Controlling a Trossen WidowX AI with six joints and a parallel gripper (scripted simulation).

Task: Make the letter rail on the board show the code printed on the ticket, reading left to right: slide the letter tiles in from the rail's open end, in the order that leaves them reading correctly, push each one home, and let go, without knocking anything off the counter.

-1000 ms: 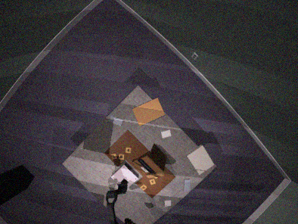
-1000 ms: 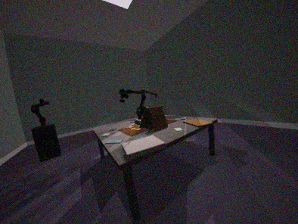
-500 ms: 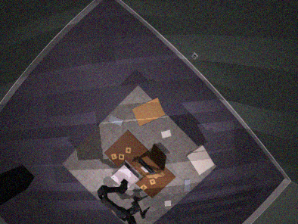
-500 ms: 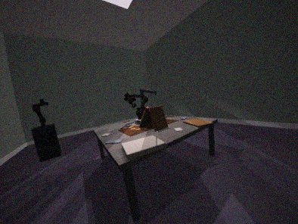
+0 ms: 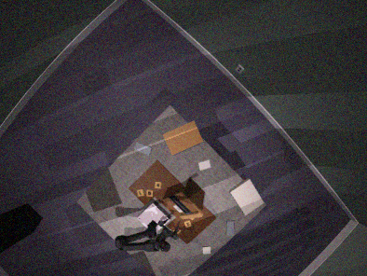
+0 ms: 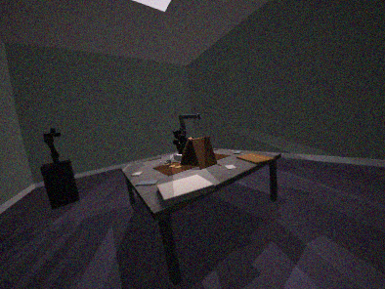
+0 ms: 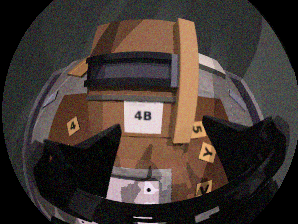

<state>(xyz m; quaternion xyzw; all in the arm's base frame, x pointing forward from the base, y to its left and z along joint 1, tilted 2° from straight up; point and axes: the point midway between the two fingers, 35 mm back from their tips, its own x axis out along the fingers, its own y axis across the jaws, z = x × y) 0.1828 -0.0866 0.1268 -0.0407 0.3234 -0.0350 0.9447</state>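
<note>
Right now my gripper tip is 290 mm to the right of the tan letter tile, 180 mm above it and 20 mm past it. From my gripper tip the other things lie so: small white card: 490 mm ahead, 180 mm below, 60 mm to the left; brown mat: 180 mm below, 80 mm to the left; white ticket: 90 mm below, 60 mm ahead, 20 mm to the left.
</note>
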